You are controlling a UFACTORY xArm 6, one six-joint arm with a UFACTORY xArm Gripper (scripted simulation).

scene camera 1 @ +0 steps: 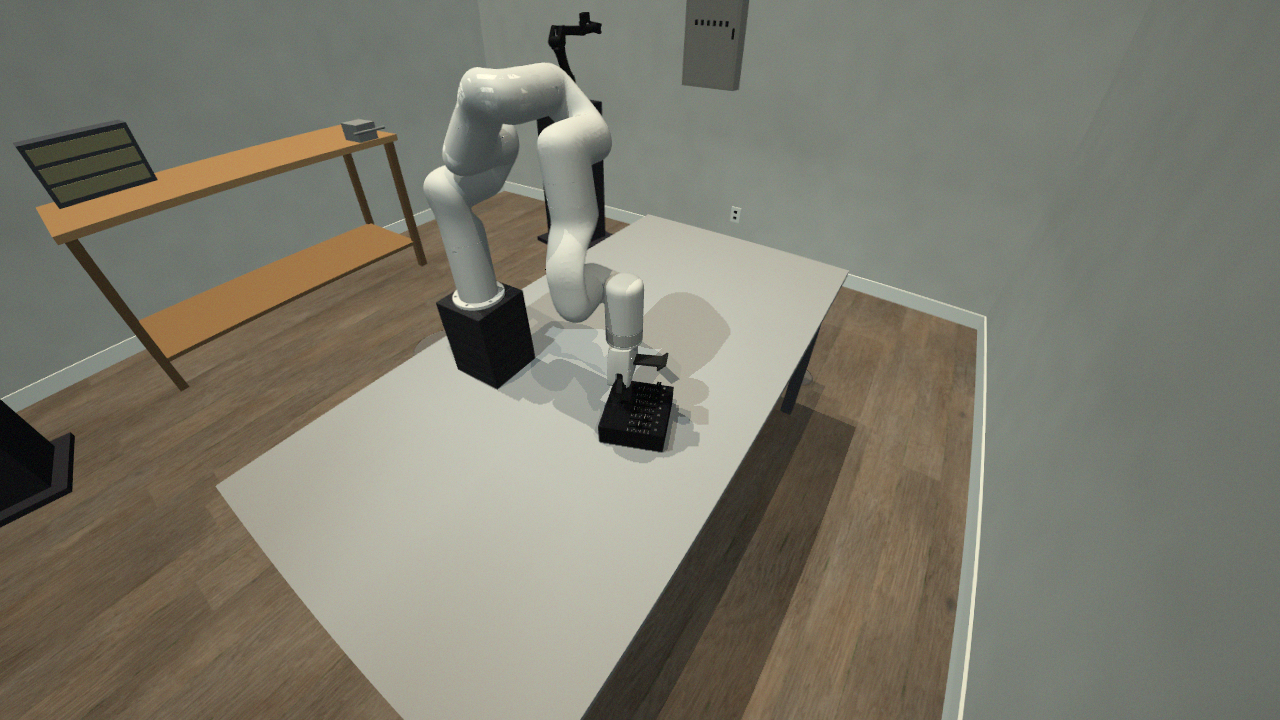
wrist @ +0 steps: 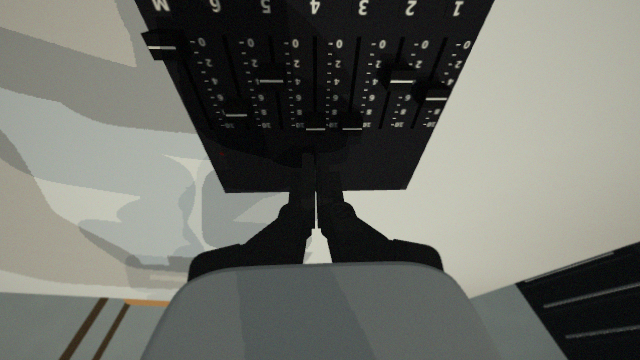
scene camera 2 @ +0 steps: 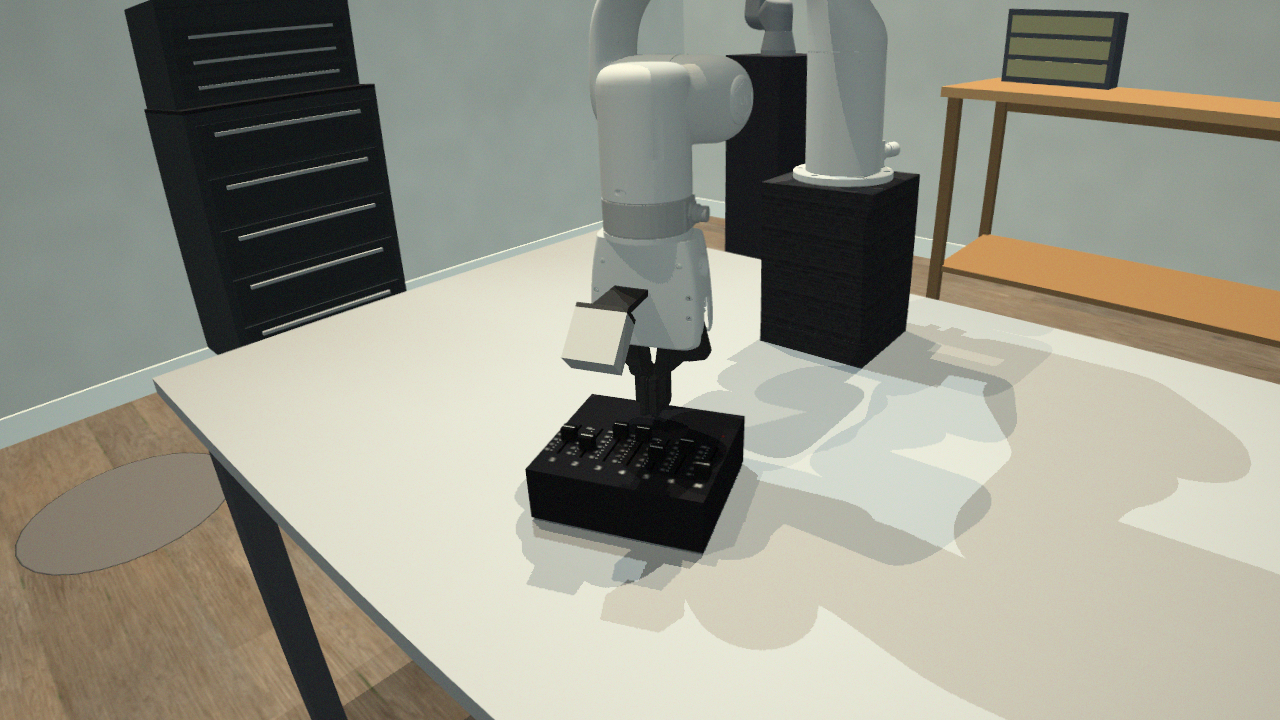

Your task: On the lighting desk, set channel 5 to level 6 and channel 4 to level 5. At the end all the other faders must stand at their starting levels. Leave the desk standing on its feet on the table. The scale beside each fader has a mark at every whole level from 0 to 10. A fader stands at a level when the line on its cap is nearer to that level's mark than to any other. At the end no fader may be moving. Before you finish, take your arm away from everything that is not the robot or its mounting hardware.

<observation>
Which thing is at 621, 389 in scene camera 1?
My gripper.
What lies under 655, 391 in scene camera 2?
My gripper.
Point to a channel 1 fader cap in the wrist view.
430, 94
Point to a master fader cap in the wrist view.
At 164, 44
</observation>
